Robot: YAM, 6 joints.
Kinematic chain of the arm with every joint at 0, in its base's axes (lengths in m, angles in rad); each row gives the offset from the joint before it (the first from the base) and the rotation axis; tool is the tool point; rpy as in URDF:
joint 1: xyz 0 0 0.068 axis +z
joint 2: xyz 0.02 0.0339 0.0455 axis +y
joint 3: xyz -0.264 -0.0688 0 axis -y
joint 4: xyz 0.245 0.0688 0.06 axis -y
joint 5: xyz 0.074 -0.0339 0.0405 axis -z
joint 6: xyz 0.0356 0 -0.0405 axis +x
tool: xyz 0 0 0 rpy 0 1.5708 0
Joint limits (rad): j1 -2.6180..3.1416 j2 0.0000..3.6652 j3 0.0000..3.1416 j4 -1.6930..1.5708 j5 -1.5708..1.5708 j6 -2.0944..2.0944
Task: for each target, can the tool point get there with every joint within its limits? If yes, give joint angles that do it. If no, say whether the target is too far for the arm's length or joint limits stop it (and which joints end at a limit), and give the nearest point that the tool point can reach.
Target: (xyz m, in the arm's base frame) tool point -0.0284 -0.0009 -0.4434
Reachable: no: joint limits stop it (at a limit: joint 1, joint 2) | nearest point -0.0821 -0.0002 -0.3398 | short by 0.117 m
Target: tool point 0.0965 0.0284 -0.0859
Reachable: yes | joints 0.4823 3.1142 0.9550 -1.2805 0.5812 0.5622
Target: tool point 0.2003 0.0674 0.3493
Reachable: yes | joints 0.2223 1.0332 0.5712 1.1445 -0.6510 1.7238
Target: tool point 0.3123 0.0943 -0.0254
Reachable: yes | joints 0.3893 2.3709 0.9326 0.1283 1.0751 1.4820
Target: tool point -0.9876 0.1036 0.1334
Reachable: no: too far | nearest point -0.6422 0.0674 0.1263 | short by 0.347 m
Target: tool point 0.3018 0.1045 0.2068
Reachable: yes | joints 0.2267 1.6875 1.0804 -0.5837 -1.2721 -0.8615
